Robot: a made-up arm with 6 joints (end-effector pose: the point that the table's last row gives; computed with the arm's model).
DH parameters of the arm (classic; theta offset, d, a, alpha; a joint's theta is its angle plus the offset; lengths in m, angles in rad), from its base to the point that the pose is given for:
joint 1: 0 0.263 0 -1.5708
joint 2: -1.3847 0 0.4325 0
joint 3: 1.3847 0 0.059 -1.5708
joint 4: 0 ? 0 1.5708
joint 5: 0 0 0.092 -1.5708
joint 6: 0 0.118 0 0
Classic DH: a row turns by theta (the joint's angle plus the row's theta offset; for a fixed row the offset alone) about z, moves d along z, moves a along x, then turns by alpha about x.
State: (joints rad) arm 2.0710 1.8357 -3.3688 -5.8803 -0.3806 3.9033
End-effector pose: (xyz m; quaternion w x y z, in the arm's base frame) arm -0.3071 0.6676 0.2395 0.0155 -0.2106 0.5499 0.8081
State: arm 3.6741 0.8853 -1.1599 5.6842 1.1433 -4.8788
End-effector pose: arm -0.4406 -0.2143 0.0908 0.0695 0.1630 0.8803 0.4402
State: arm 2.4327 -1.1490 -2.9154 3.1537 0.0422 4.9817
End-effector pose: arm 0.4883 -0.4201 0.7639 0.7449 0.4445 0.1330 0.4794
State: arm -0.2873 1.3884 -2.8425 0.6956 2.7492 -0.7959
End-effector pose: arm 0.6130 -0.0942 0.1989 0.5442 -0.6823 -0.3556 0.3344
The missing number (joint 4, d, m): 0.262
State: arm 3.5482 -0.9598 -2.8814 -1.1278 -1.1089 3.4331
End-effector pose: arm 0.5530 0.0939 0.6716 0.3131 0.6694 -0.0702 0.6700
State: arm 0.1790 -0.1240 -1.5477 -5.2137 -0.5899 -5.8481
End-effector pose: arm 0.3384 -0.0654 0.8524 0.4854 -0.3077 0.4801 -0.6627
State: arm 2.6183 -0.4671 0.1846 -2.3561 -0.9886 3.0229
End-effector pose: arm 0.0295 -0.1388 0.4255 0.2314 0.4759 0.7873 -0.3164
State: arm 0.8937 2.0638 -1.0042 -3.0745 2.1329 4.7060
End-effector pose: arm 0.1309 0.1469 -0.3252 0.4702 -0.8114 0.2819 -0.2028
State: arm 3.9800 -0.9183 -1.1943 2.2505 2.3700 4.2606
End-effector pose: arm 0.1931 0.0424 0.8396 0.3487 0.5016 0.4954 0.6175
